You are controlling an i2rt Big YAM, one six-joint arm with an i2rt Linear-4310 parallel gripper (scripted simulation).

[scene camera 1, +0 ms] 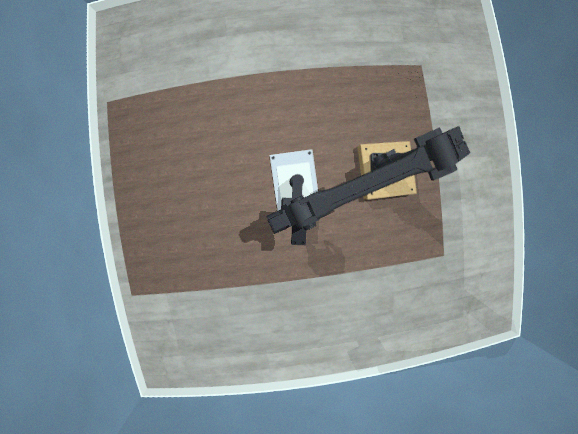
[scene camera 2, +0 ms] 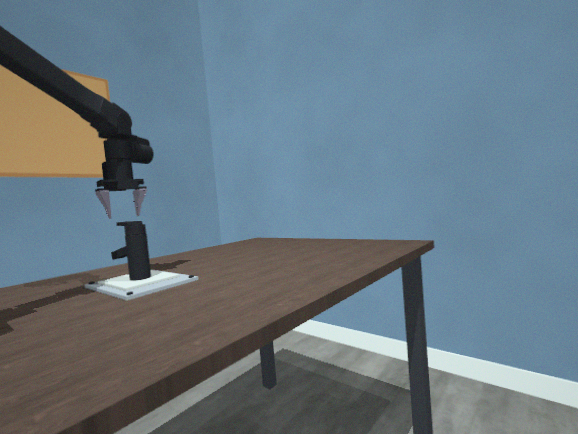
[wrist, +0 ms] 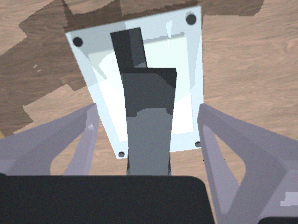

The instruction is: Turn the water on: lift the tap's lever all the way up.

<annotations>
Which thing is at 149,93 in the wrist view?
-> A lever.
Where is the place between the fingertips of my gripper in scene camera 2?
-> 124,217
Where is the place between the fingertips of my gripper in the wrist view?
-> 148,111
</annotations>
